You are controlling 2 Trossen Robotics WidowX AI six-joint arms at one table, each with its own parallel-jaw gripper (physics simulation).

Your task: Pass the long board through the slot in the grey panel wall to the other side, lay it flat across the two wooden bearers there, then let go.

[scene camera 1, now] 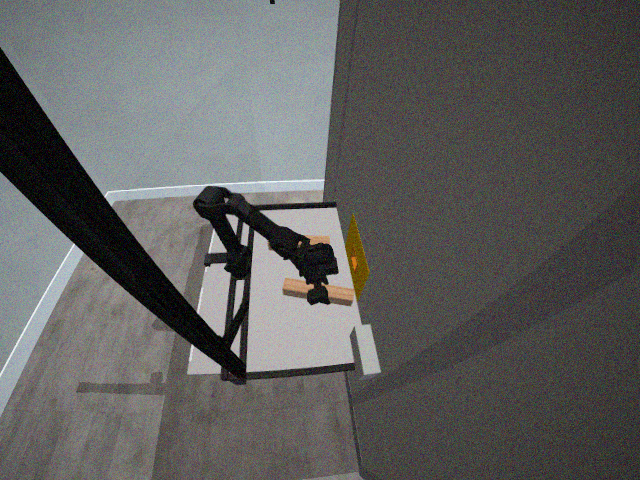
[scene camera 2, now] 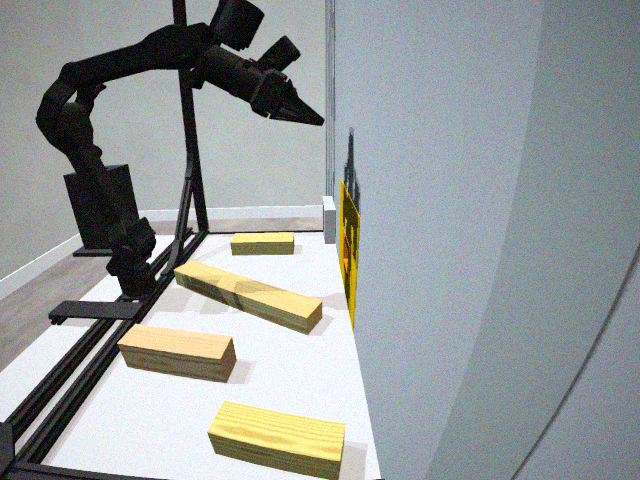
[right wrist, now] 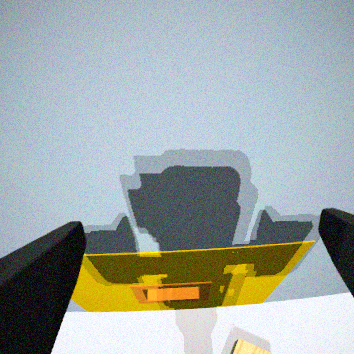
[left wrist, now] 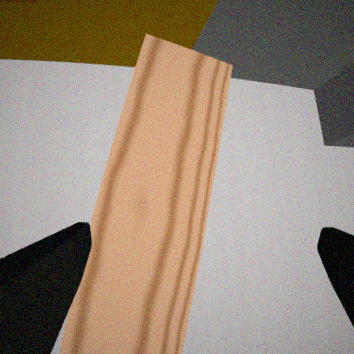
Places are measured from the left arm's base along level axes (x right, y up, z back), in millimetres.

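Where they show: left gripper, between the fingertips: (scene camera 1: 328, 293) (left wrist: 206, 236); right gripper, between the fingertips: (scene camera 2: 322, 122) (right wrist: 203, 226); left arm's base, origin of its link: (scene camera 1: 240, 272); right arm's base, origin of its link: (scene camera 2: 139, 291).
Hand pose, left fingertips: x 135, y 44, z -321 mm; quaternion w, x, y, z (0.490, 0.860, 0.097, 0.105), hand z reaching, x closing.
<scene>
Each offset is from my left fingertips to the centre of the thing. "spot": to the spot under its first point.
The long board @[dx -29, dy -39, dz +31 mm] (scene camera 1: 339, 293) (left wrist: 150, 200) lies flat on the table on the left arm's side, one end towards the grey panel wall (scene camera 1: 465, 155) (scene camera 2: 439, 129) (right wrist: 175, 75). My left gripper (scene camera 1: 317, 297) (left wrist: 206, 236) is open over the board, with the board nearer the left-hand finger in the wrist view. The slot @[spot: dx -123, dy -1, dz -118 mm] (scene camera 1: 354, 262) (right wrist: 172, 293) is an orange-edged opening in a yellow plate (scene camera 1: 361, 276) (scene camera 2: 353, 289) (left wrist: 90, 30). My right gripper (scene camera 2: 321, 121) (right wrist: 203, 226) is open and empty, high near the wall. Which wooden blocks are the bearers I cannot tell.
In scene camera 2, a long block @[dx -136, dy -44, dz -375 mm] (scene camera 2: 258, 299) lies aslant near the plate; shorter blocks @[dx +102, dy -45, dz -359 mm] (scene camera 2: 262, 242) @[dx -314, dy -39, dz -437 mm] (scene camera 2: 178, 351) @[dx -448, dy -42, dz -272 mm] (scene camera 2: 276, 439) lie behind and in front. Another block @[dx -263, dy -40, dz +86 mm] (scene camera 1: 319, 239) is partly hidden by the left arm. A pale block (scene camera 1: 367, 348) (scene camera 2: 329, 219) sits at the wall.
</scene>
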